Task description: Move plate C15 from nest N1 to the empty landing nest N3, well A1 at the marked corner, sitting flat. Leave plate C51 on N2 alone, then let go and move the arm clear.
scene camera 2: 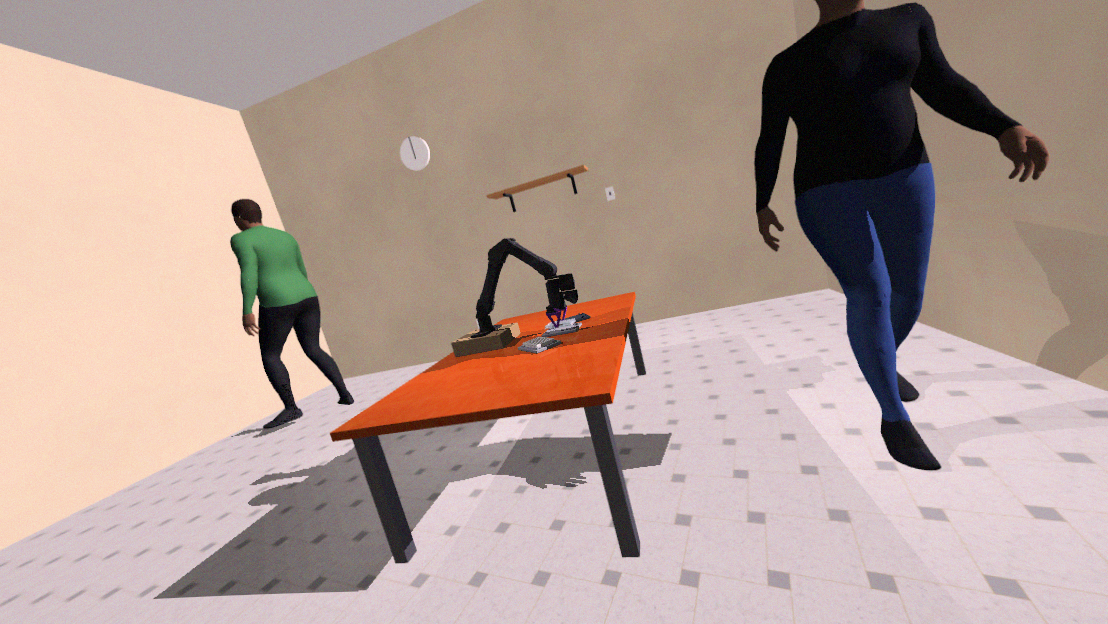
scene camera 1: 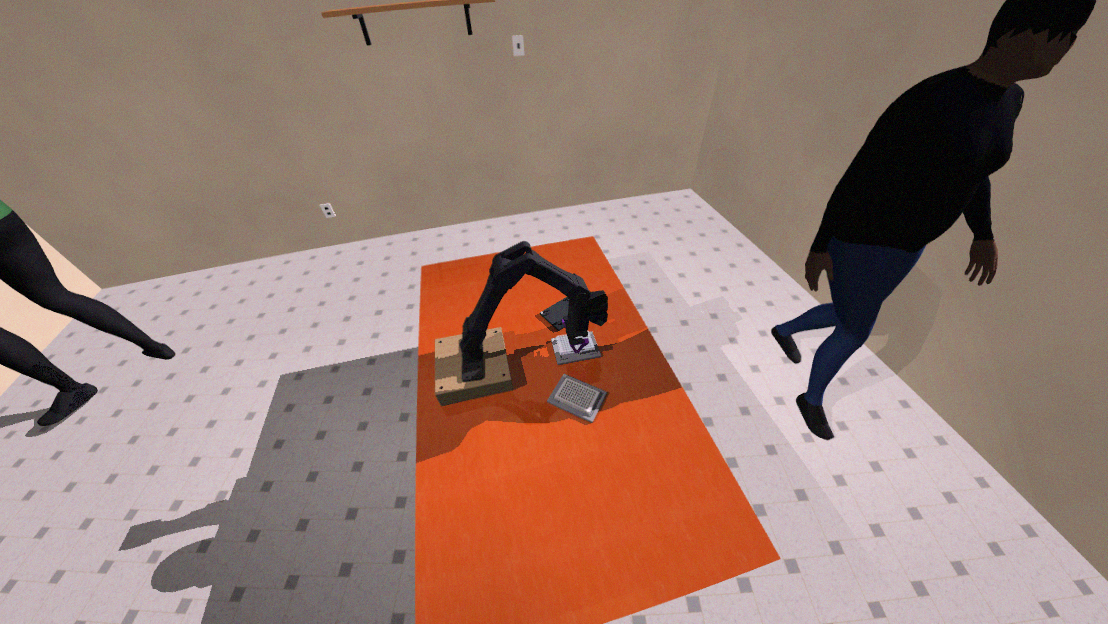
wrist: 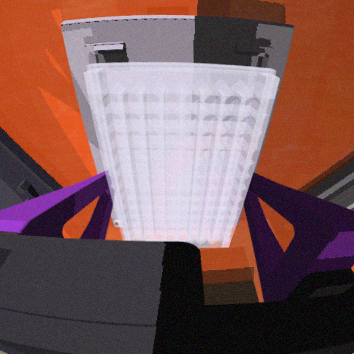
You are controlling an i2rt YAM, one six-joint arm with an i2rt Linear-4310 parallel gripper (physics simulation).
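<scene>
My gripper (scene camera 1: 578, 339) (scene camera 2: 555, 317) (wrist: 178, 177) is shut on plate C15 (scene camera 1: 579, 349) (scene camera 2: 564, 326) (wrist: 179, 147), a clear well plate, with the purple fingers on its two long sides. The plate is level and low over the light grey nest N3 (wrist: 140, 38), covering most of it. I cannot tell whether it touches the nest. The dark nest N1 (scene camera 1: 554, 313) (wrist: 14, 175) lies just behind, with nothing on it. Plate C51 (scene camera 1: 576, 396) (scene camera 2: 539, 343) sits on N2, in front and apart from the gripper.
The arm's wooden base block (scene camera 1: 472, 374) (scene camera 2: 484, 338) stands on the orange table (scene camera 1: 542, 504) (scene camera 2: 503, 380). A person in black and blue (scene camera 1: 891, 209) (scene camera 2: 867, 193) walks to the right of the table. Another in green (scene camera 2: 274, 295) is on the left, where scene camera 1 shows only the legs (scene camera 1: 45, 310).
</scene>
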